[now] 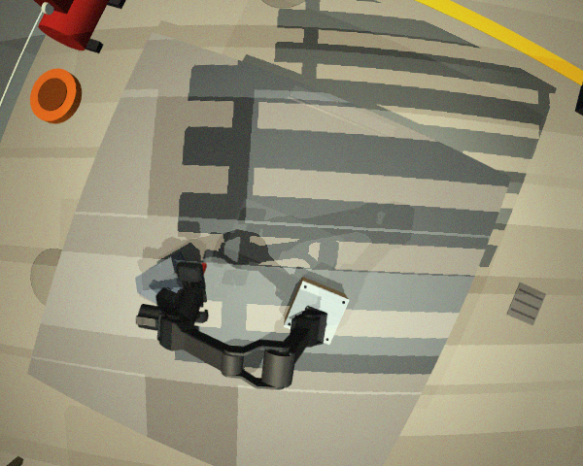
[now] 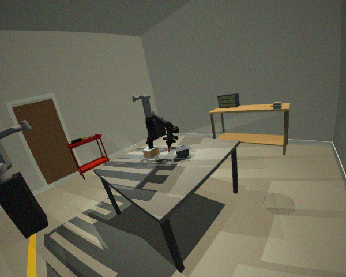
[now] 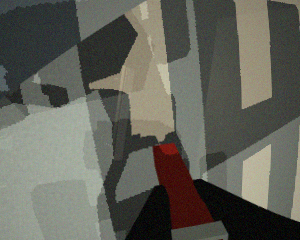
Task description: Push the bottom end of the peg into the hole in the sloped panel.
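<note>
The grey sloped panel is 10 cm ahead of my gripper tip, 8 cm to the left of it and 6 cm below it. Also, from my gripper tip: red square peg: 1 cm to the left, 1 cm above.
</note>
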